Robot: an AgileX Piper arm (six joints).
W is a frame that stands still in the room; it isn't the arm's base.
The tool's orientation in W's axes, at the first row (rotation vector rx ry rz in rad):
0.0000, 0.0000, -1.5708
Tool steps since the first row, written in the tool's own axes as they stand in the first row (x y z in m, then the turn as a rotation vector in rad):
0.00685, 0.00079, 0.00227, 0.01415, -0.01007, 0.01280
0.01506, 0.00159, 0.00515, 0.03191, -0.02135, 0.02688
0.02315, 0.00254, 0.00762, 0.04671, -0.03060, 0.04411
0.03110, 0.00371, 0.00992, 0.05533, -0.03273, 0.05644
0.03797, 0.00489, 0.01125, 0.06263, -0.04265, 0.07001
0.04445, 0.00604, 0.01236, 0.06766, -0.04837, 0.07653
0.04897, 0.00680, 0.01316, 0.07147, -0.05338, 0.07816
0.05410, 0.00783, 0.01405, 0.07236, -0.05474, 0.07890
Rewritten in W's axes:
0.00079, -0.00685, 0.00227, -0.01007, -0.01415, 0.01280
0.00159, -0.01506, 0.00515, -0.02135, -0.03191, 0.02688
0.00254, -0.02315, 0.00762, -0.03060, -0.04671, 0.04411
0.00371, -0.03110, 0.00992, -0.03273, -0.05533, 0.05644
0.00489, -0.03797, 0.01125, -0.04265, -0.06263, 0.07001
0.00604, -0.04445, 0.01236, -0.04837, -0.06766, 0.07653
0.00680, -0.04897, 0.01316, -0.05338, -0.07147, 0.07816
0.00783, -0.05410, 0.01405, -0.05474, -0.07236, 0.07890

